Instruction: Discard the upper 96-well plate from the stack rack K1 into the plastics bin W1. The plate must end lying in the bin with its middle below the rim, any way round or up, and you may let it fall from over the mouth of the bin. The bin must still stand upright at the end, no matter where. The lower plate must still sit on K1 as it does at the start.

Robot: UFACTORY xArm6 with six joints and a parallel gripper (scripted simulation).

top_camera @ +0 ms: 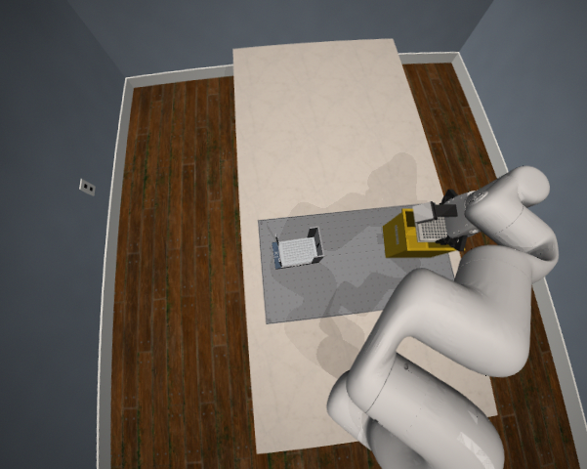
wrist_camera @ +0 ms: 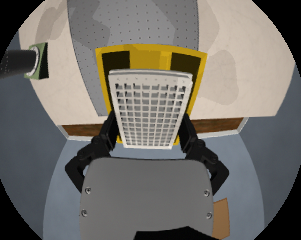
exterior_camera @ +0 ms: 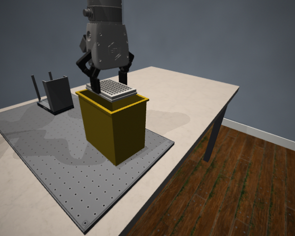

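The white 96-well plate is 10 mm below my hand. The rest, counted from my hand: yellow plastics bin W1 (120 mm below).
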